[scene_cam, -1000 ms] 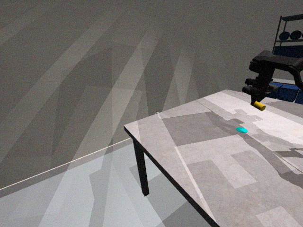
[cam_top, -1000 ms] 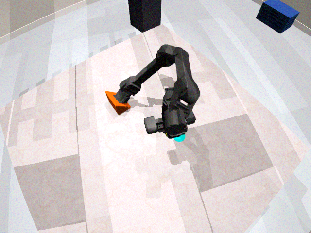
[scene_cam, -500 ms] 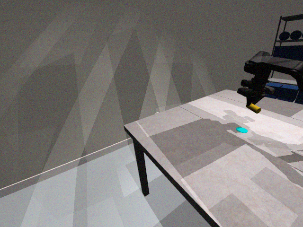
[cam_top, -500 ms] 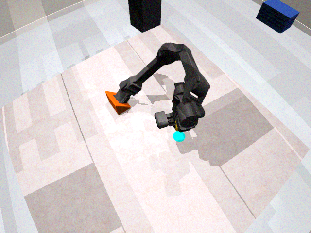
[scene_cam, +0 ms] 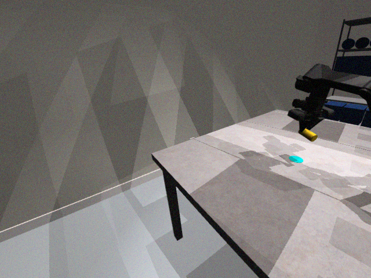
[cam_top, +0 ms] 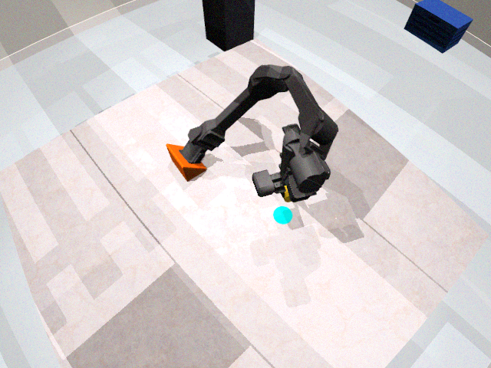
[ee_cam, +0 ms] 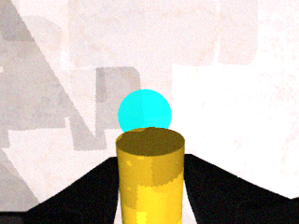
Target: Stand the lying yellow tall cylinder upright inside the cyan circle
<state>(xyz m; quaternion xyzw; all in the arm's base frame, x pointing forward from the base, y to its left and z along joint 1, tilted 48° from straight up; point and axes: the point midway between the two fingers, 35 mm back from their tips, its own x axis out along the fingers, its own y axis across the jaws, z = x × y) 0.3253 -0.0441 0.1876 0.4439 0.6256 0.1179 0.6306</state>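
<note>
Now: the cyan circle 140 mm below my gripper tip. Round my gripper tip: yellow tall cylinder: 20 mm behind, 10 mm to the left, 10 mm below.
</note>
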